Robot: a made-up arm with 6 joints. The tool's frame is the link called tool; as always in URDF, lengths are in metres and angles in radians. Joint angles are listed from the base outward.
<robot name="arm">
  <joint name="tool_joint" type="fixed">
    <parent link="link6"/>
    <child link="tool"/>
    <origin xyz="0 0 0"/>
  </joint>
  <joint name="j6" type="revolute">
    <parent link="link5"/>
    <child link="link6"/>
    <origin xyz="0 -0.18 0"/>
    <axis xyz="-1 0 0"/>
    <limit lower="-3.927" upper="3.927"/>
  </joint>
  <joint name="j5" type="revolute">
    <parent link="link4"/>
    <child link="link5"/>
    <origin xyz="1.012 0 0"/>
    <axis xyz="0 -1 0"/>
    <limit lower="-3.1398" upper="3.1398"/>
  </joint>
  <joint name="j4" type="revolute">
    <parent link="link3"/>
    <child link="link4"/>
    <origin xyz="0 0 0"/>
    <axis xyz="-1 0 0"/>
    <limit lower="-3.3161" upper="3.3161"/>
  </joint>
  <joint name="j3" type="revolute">
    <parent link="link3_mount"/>
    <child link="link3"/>
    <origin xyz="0 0 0.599"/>
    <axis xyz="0 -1 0"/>
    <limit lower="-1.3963" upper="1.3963"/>
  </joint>
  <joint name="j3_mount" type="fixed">
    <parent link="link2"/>
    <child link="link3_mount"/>
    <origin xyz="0 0 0.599"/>
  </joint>
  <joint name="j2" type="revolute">
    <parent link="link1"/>
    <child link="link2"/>
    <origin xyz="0 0 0"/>
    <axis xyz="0 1 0"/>
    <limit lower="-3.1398" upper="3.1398"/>
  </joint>
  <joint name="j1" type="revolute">
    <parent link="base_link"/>
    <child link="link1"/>
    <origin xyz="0 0 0.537"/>
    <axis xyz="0 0 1"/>
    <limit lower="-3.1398" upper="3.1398"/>
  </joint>
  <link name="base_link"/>
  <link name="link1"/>
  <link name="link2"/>
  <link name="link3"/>
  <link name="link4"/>
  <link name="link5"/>
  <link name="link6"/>
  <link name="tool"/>
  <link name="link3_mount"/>
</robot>
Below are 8 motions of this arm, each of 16 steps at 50 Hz.
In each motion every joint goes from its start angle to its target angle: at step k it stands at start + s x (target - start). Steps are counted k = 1, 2, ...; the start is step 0. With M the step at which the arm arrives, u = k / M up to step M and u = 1 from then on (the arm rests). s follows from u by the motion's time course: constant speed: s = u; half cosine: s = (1 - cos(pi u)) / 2; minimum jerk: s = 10 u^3 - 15 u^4 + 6 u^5.
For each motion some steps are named. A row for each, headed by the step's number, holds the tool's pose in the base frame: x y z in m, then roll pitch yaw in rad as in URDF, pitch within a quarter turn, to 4 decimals.
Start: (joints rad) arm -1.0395 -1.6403 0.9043 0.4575 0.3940 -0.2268
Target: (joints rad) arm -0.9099 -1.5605 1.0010 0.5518 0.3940 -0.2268
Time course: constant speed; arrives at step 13
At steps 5, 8, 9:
5: -1.2772 1.6559 0.9831 2.9516 -0.2355 1.9637
8: -1.3272 1.6217 0.9988 2.9325 -0.2351 1.9860
9: -1.3436 1.6099 1.0041 2.9262 -0.2350 1.9934

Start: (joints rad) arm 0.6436 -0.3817 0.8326 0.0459 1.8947 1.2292
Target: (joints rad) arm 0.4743 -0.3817 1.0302 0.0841 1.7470 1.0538
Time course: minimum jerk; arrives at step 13
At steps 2, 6, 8, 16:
2: 0.0218 -0.2078 2.6020 1.9335 -0.0308 -2.5475
6: -0.0588 -0.2513 2.6266 2.0042 -0.0107 -2.6306
8: -0.1196 -0.2763 2.6400 2.0524 0.0033 -2.6892
16: -0.1859 -0.2971 2.6504 2.1011 0.0179 -2.7501

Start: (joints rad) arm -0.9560 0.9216 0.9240 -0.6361 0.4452 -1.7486
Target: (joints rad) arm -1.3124 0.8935 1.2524 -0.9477 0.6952 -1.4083
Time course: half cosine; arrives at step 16
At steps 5, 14, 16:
5: 0.8865 -1.7623 1.2334 2.4738 -0.4510 -1.3883
14: 0.4171 -1.8932 1.4930 2.7123 -0.6629 -2.0022
16: 0.3922 -1.8951 1.5064 2.7286 -0.6684 -2.0369

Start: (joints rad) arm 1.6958 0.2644 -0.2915 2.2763 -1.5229 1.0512
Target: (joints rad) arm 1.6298 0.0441 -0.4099 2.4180 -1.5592 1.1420
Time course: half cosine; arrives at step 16
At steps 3, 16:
3: -0.2636 1.2035 1.2882 2.9507 -0.5675 0.5870
16: -0.1945 1.0048 1.3971 2.9268 -0.7320 0.5323

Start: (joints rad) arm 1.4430 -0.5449 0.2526 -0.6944 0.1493 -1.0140
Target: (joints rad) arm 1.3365 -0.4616 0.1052 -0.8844 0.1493 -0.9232
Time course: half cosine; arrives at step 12
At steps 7, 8, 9, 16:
7: 0.1827 0.2873 2.1029 1.8667 -0.7497 1.2277
8: 0.1888 0.3111 2.0815 1.8748 -0.7195 1.2157
9: 0.1943 0.3309 2.0627 1.8817 -0.6935 1.2054
16: 0.2026 0.3577 2.0355 1.8915 -0.6567 1.1907

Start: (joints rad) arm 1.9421 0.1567 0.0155 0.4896 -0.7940 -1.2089
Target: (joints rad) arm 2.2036 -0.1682 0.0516 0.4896 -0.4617 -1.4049
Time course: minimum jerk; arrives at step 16
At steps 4, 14, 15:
4: -0.3045 1.1330 1.7052 0.5378 0.7472 1.5119
14: -0.3281 0.7215 2.0168 0.9137 0.2000 1.9816
15: -0.3267 0.7148 2.0207 0.9180 0.1910 1.9877

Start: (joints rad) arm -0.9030 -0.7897 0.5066 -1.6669 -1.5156 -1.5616
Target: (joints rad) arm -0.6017 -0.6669 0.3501 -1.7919 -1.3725 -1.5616
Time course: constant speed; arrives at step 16
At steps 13, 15, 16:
13: -0.0743 0.1022 2.2636 2.0689 -0.2451 1.0031
15: -0.0428 0.0774 2.2526 2.1066 -0.2713 1.0360
16: -0.0266 0.0662 2.2467 2.1256 -0.2845 1.0518

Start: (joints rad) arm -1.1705 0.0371 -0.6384 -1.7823 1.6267 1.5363
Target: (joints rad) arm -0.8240 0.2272 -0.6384 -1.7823 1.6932 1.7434
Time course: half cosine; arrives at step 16
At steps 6, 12, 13, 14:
6: 0.3964 -0.6354 0.9208 -0.7822 0.1044 -2.8337
12: 0.5315 -0.5771 0.8414 -0.9986 0.0561 -2.6782
13: 0.5461 -0.5682 0.8322 -1.0231 0.0502 -2.6600
14: 0.5568 -0.5613 0.8252 -1.0413 0.0458 -2.6464

